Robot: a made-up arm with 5 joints. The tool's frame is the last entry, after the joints.
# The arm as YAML. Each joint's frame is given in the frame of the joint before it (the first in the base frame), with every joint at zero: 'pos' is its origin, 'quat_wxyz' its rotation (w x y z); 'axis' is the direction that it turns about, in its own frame. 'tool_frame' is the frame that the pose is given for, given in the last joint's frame.
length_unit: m
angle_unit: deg
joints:
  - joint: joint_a
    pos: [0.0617, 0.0, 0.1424]
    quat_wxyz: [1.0, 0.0, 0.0, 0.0]
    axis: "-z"
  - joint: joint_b
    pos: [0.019, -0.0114, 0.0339]
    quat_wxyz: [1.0, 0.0, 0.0, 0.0]
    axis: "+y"
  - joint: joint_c
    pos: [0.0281, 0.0, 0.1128]
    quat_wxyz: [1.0, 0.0, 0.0, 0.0]
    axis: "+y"
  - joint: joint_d
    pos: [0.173, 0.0, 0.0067]
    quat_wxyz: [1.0, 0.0, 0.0, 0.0]
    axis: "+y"
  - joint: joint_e
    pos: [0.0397, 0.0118, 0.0]
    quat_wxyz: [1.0, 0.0, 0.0, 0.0]
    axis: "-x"
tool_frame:
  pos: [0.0, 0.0, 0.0]
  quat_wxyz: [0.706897, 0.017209, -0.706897, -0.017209]
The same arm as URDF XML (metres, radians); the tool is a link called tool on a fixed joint. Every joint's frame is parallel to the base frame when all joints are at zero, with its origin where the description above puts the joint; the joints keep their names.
<robot name="arm">
<link name="base_link"/>
<link name="link1"/>
<link name="link2"/>
<link name="link3"/>
<link name="link4"/>
<link name="link5"/>
<link name="tool"/>
<joint name="joint_a" type="continuous"><parent link="base_link"/><child link="link1"/><origin xyz="0.0617 0 0.1424"/><axis xyz="0 0 -1"/></joint>
<joint name="joint_b" type="continuous"><parent link="link1"/><child link="link2"/><origin xyz="0.019 -0.0114 0.0339"/><axis xyz="0 1 0"/></joint>
<joint name="joint_c" type="continuous"><parent link="link2"/><child link="link3"/><origin xyz="0.0281 0 0.1128"/><axis xyz="0 1 0"/></joint>
<joint name="joint_d" type="continuous"><parent link="link3"/><child link="link4"/><origin xyz="0.173 0 0.0067"/><axis xyz="0 1 0"/></joint>
<joint name="joint_e" type="continuous"><parent link="link4"/><child link="link5"/><origin xyz="0.0397 0.0118 0"/><axis xyz="-1 0 0"/></joint>
<joint name="tool_joint" type="fixed"><parent link="link5"/><child link="tool"/><origin xyz="0 0 0" rpy="1.5708 -1.5221 -1.5708"/></joint>
</robot>

